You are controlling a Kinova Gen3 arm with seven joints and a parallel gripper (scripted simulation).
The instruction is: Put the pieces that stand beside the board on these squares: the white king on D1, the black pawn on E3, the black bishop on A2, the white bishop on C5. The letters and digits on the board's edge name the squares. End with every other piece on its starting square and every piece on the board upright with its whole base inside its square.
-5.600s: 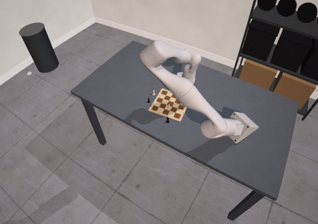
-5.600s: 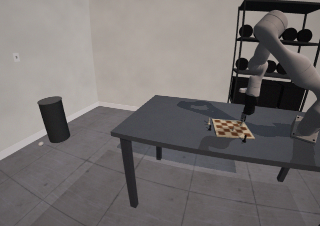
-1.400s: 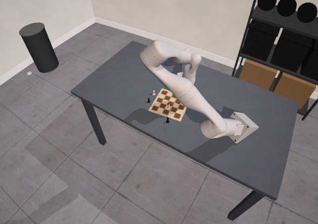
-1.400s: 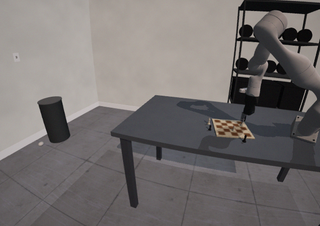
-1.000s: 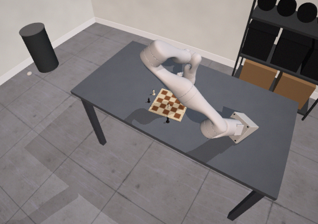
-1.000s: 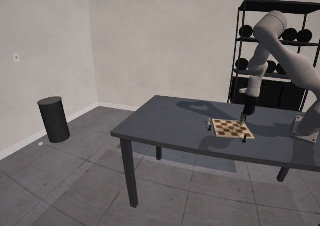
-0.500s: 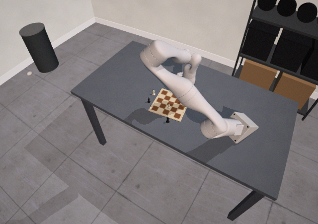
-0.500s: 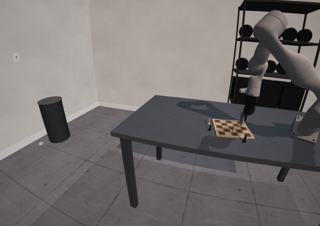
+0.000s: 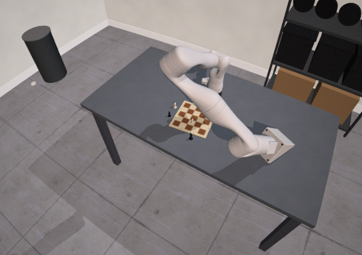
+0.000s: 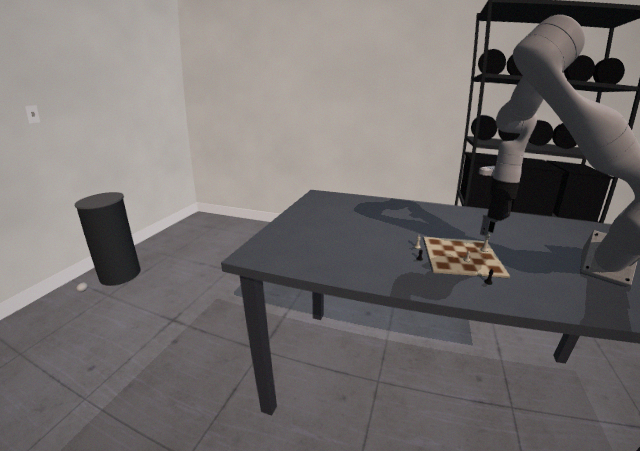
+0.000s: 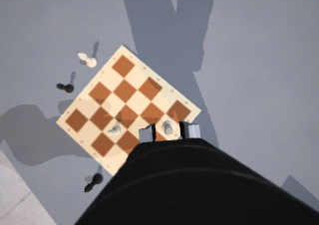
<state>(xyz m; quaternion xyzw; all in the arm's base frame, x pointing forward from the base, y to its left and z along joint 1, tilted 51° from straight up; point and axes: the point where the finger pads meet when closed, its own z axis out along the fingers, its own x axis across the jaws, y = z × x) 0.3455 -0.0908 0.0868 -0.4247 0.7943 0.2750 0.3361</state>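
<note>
Right now my hand is 50 mm above the white king. Round my hand: chessboard (60 mm ahead, 60 mm to the left, 80 mm below); then white bishop (200 mm ahead, 70 mm to the left, 60 mm below); then black bishop (20 mm behind, 180 mm to the left, 60 mm below).
</note>
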